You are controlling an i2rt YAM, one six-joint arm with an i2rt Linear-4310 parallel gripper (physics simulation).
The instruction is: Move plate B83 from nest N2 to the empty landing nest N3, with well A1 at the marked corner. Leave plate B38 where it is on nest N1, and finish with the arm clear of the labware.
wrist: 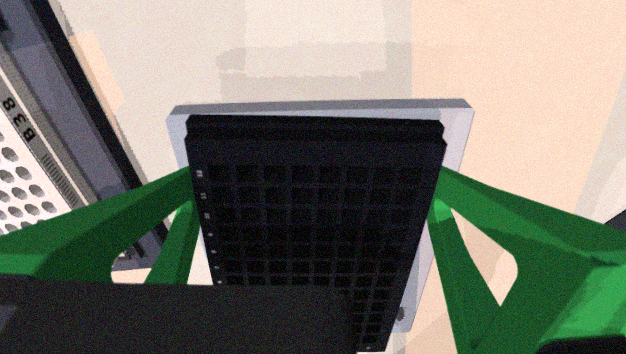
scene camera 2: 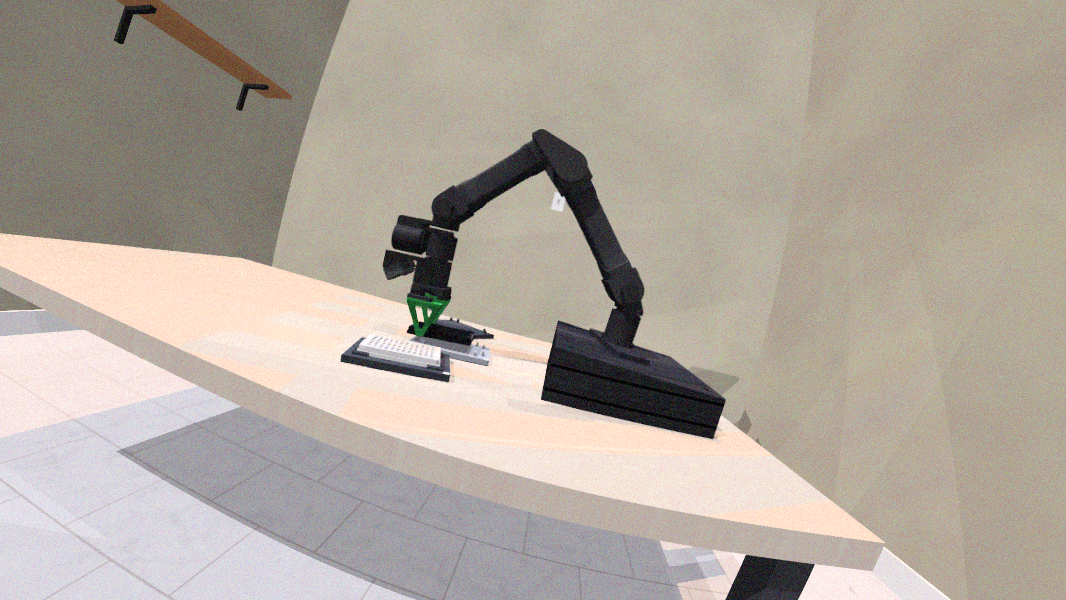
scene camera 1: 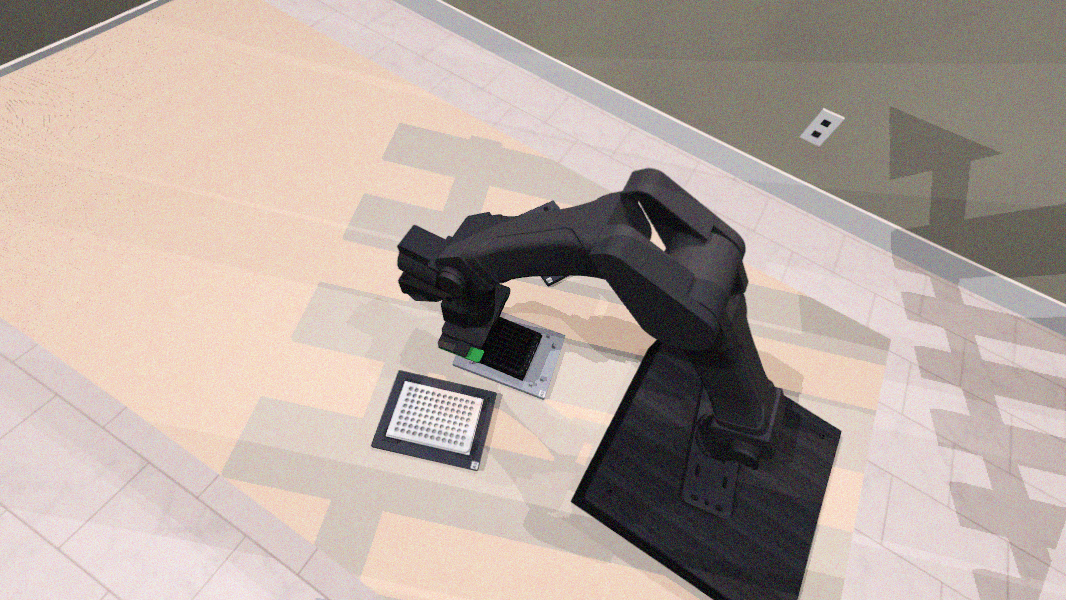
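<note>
My gripper has green fingers and is shut on the long sides of the black well plate B83. The plate sits directly over a light grey nest, whose rim shows past the plate's far and right edges. I cannot tell whether the plate rests on it. The white plate B38 lies on its dark nest, close beside on the left in the wrist view.
The arm's black base block stands to the right of the nests. The arm arches over the grey nest. The table's front edge runs below the nests in scene camera 2.
</note>
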